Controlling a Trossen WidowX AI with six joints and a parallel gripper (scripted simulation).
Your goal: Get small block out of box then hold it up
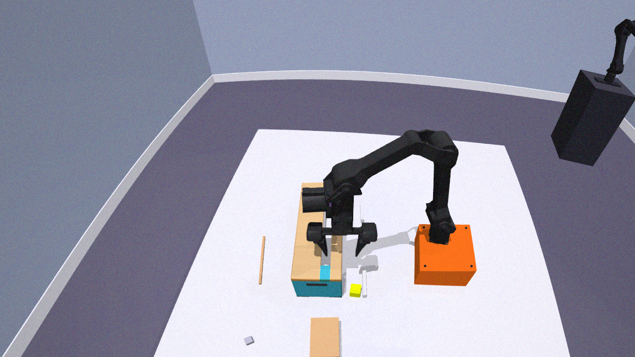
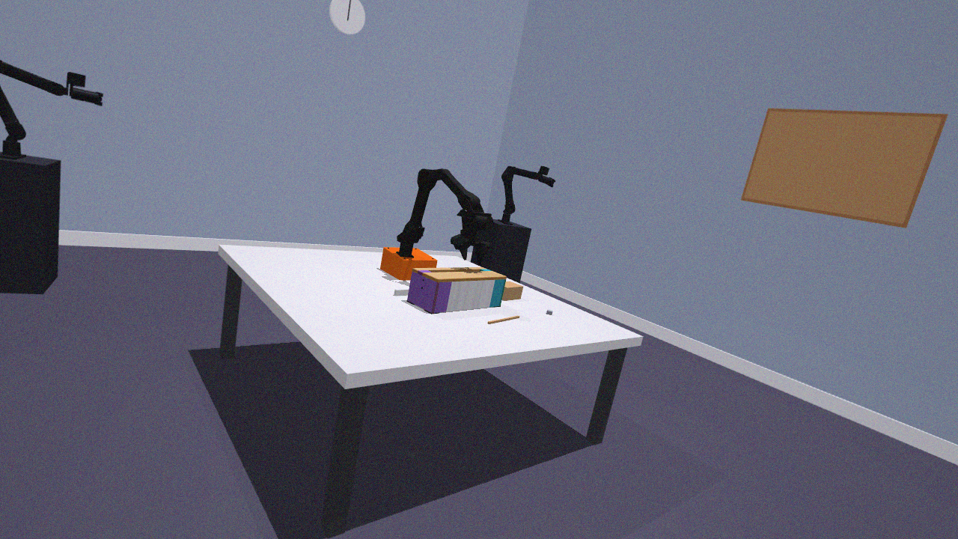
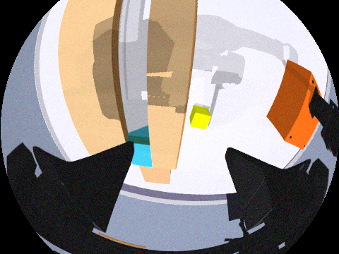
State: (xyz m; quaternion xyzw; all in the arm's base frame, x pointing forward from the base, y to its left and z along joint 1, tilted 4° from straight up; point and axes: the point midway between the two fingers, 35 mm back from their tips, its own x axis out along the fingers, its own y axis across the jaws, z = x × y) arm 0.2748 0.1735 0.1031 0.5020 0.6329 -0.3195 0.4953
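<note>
The small yellow block is 13 cm below my gripper tip, 6 cm behind it and 4 cm to the left of it. From my gripper tip the other things lie so: tan slab 22 cm to the left, 12 cm below, 2 cm behind; thin wooden stick 29 cm ahead, 15 cm below, 2 cm to the left; box 11 cm to the right, 9 cm below, 7 cm ahead.
</note>
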